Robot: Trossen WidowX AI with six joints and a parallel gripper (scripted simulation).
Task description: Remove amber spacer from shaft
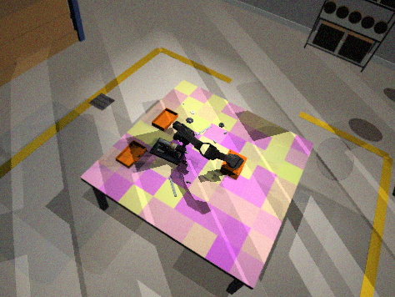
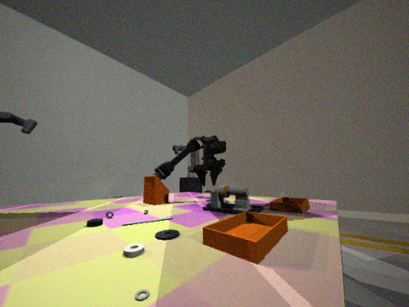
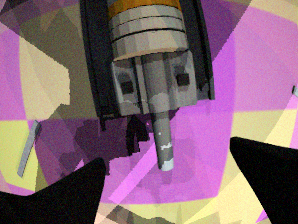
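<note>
My gripper tip is now 60 mm short of the grey shaft, 20 mm to the right of it and 30 mm above it. The rest, counted from my gripper tip: black disc 200 mm ahead, 320 mm to the right, 100 mm below; then amber spacer 100 mm ahead, 20 mm to the left, 30 mm below.
</note>
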